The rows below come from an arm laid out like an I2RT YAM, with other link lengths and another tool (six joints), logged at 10 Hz.
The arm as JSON. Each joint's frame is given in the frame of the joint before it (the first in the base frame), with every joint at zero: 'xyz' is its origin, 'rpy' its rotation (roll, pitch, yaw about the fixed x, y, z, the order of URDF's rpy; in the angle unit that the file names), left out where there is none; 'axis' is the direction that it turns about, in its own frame. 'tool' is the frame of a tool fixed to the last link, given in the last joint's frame.
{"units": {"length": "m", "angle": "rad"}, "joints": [
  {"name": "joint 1", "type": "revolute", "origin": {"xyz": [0.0, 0.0, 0.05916]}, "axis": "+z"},
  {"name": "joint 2", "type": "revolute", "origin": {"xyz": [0.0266, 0.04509, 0.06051], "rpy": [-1.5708, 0.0, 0.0]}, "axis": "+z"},
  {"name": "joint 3", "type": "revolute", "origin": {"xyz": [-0.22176, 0.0, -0.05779], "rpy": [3.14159, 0.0, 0.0]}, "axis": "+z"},
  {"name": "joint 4", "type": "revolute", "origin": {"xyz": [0.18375, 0.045, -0.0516]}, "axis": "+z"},
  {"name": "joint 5", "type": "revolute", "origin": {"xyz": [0.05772, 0.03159, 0.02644], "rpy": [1.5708, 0.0, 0.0]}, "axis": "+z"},
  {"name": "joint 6", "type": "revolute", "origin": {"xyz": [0.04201, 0.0, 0.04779], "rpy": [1.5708, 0.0, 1.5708]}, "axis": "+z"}
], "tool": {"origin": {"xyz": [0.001, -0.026, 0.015], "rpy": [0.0, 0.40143, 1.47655]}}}
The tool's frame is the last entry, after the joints.
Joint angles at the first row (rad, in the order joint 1, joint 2, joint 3, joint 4, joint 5, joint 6):
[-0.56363, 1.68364, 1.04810, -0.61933, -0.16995, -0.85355]
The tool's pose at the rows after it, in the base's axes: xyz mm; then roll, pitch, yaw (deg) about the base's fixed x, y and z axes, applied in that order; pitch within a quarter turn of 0, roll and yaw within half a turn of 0:
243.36 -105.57 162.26 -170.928 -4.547 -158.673
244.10 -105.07 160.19 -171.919 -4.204 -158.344
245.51 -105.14 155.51 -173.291 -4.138 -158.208
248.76 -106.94 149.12 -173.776 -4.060 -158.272
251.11 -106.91 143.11 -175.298 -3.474 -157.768
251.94 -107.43 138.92 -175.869 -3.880 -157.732
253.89 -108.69 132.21 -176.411 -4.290 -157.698
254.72 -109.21 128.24 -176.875 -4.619 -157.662
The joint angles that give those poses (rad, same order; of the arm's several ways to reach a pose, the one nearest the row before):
[-0.56361, 1.68440, 1.04810, -0.61970, -0.17031, -0.85277]
[-0.56362, 1.69510, 1.04815, -0.61937, -0.18597, -0.85240]
[-0.56361, 1.71721, 1.04810, -0.61511, -0.20046, -0.84857]
[-0.56362, 1.74810, 1.04811, -0.58960, -0.20580, -0.84516]
[-0.56364, 1.77748, 1.04771, -0.57545, -0.23061, -0.84556]
[-0.56362, 1.79539, 1.04771, -0.56973, -0.23060, -0.84553]
[-0.56364, 1.82480, 1.04774, -0.55220, -0.23023, -0.84556]
[-0.56362, 1.84194, 1.04810, -0.54533, -0.23022, -0.84554]

